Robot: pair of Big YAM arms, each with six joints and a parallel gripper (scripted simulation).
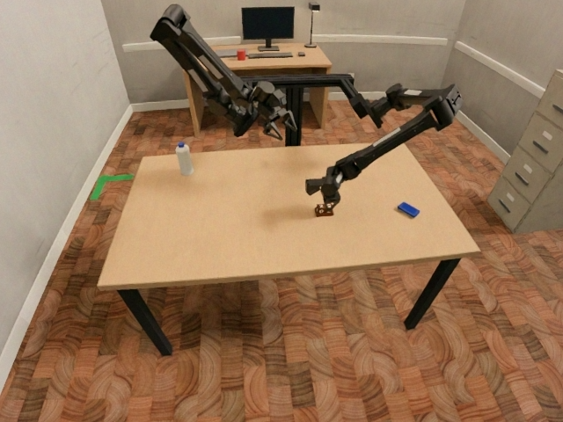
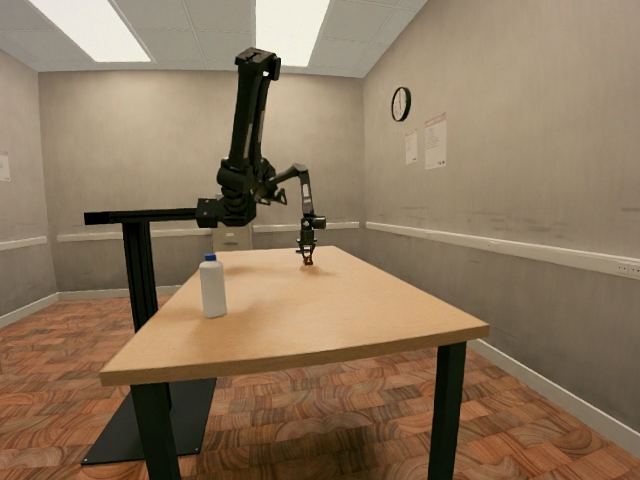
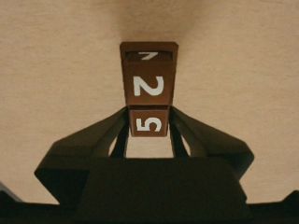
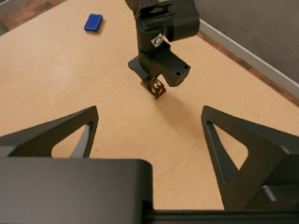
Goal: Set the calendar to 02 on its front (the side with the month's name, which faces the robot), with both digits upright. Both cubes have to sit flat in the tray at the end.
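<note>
Now: left hand 2 cm to the left of the brown calendar tray and 2 cm above it. Round my left hand: flat blue block (36 cm to the left, 5 cm ahead, 2 cm below).
</note>
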